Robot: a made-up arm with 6 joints. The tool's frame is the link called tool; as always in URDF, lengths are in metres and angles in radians. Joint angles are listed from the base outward. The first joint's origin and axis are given. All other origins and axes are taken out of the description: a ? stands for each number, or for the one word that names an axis. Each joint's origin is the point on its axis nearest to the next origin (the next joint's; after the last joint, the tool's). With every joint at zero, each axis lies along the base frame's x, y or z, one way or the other. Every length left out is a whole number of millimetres.
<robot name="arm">
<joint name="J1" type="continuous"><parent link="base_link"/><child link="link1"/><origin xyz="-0.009 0.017 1.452"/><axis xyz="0 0 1"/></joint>
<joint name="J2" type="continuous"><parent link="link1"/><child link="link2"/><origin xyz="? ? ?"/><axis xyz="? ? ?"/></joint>
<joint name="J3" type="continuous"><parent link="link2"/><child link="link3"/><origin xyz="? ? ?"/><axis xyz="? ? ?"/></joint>
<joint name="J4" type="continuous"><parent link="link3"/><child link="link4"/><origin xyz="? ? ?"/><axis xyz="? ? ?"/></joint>
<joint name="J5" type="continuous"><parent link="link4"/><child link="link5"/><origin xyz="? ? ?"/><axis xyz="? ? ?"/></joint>
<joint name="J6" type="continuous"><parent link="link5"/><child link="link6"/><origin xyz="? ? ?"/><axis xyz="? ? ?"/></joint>
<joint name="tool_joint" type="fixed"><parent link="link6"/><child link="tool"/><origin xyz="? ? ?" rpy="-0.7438 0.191 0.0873"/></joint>
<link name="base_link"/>
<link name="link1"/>
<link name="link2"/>
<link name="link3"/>
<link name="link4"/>
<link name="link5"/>
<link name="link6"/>
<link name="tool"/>
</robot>
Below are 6 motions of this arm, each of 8 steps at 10 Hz.
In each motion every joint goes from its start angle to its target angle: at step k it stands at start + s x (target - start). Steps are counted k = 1, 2, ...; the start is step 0. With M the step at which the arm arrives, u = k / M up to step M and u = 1 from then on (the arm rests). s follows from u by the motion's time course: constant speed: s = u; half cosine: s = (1 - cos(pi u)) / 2; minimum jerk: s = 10 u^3 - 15 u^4 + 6 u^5.
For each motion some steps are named. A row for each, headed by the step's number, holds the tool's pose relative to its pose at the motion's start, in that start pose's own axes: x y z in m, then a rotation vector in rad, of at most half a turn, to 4 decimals.
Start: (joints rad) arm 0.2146 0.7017 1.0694 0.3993 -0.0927 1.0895
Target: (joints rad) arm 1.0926 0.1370 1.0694 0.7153 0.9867 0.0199
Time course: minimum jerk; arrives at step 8
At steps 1, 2, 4, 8:
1: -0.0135 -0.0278 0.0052 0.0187 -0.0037 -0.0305
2: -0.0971 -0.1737 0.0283 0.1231 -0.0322 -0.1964
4: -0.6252 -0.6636 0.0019 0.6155 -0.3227 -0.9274
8: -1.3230 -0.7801 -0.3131 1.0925 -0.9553 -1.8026

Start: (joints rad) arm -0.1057 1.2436 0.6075 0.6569 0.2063 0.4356
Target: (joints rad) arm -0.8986 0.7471 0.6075 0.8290 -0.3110 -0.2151
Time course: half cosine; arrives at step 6
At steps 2, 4, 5, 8:
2: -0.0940 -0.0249 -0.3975 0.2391 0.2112 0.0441
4: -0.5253 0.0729 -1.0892 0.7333 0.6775 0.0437
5: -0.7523 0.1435 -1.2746 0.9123 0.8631 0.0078
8: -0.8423 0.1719 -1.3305 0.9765 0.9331 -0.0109

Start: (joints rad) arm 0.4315 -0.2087 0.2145 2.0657 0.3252 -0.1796
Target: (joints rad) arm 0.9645 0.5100 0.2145 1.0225 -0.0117 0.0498
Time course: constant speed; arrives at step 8
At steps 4, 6, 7, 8:
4: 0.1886 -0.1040 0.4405 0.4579 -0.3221 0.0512
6: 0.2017 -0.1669 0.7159 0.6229 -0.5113 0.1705
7: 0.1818 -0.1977 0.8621 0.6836 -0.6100 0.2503
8: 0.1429 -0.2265 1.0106 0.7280 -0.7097 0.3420

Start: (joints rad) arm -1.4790 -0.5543 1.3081 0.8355 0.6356 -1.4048
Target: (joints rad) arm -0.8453 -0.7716 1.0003 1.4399 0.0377 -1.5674
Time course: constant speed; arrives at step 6
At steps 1, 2, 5, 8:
1: -0.0326 -0.0635 -0.0261 0.0493 0.0929 -0.0836
2: -0.0740 -0.1229 -0.0559 0.1013 0.1842 -0.1669
5: -0.2428 -0.2652 -0.1626 0.2651 0.4483 -0.4116
8: -0.3105 -0.2979 -0.2017 0.3196 0.5330 -0.4907

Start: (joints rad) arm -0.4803 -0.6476 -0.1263 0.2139 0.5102 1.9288
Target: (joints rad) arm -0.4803 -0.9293 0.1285 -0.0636 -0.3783 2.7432
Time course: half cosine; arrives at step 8
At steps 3, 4, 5, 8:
3: -0.0068 -0.0055 -0.1119 -0.2016 -0.0487 0.0752
4: -0.0268 -0.0127 -0.1796 -0.3176 -0.0945 0.0948
5: -0.0586 -0.0234 -0.2455 -0.4286 -0.1473 0.0906
8: -0.1343 -0.0480 -0.3469 -0.6012 -0.2351 0.0306

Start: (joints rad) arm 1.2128 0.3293 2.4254 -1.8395 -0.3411 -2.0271
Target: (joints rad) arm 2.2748 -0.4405 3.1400 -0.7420 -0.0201 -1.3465
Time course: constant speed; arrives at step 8
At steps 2, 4, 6, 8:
2: 0.0419 0.1955 -0.4371 -0.3180 0.3156 0.2934
4: -0.1406 0.5024 -0.8002 -0.6652 0.4588 0.7695
6: -0.5354 0.7741 -1.0292 -1.0063 0.3507 1.3530
8: -1.0485 0.8693 -1.1229 -1.2922 -0.0666 1.9458

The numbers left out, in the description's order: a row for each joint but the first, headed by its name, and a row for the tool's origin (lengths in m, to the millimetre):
J2: xyz 0.203 0.06 0, axis 0 1 0
J3: xyz 0.019 0 0.559, axis 0 -1 0
J4: xyz 0.793 0 0.119, axis -1 0 0
J5: xyz 0 -0.016 0.025, axis 0 -1 0
J6: xyz 0.307 0 0.001, axis -1 0 0
tool: xyz 0 -0.024 0.025

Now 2 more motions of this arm.
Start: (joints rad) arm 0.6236 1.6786 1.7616 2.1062 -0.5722 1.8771
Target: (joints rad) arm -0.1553 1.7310 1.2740 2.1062 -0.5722 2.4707
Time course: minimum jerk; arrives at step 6
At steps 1, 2, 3, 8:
1: 0.0090 -0.0275 0.0464 -0.0419 -0.0162 -0.0181
2: 0.0329 -0.1503 0.2855 -0.2398 -0.0947 -0.1176
3: -0.0068 -0.3051 0.7068 -0.5356 -0.2201 -0.3205
8: -0.3075 -0.4213 1.4005 -0.9189 -0.4049 -0.7712

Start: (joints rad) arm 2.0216 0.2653 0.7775 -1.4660 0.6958 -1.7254
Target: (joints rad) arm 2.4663 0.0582 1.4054 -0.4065 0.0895 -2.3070
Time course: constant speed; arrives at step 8
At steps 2, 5, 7, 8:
2: -0.0725 0.1250 -0.2919 0.1787 0.3257 -0.0027
5: -0.2303 0.4088 -0.5981 0.3692 0.7244 0.0126
7: -0.3308 0.6316 -0.6988 0.4396 0.9119 0.0440
8: -0.3719 0.7455 -0.7186 0.4606 0.9767 0.0661

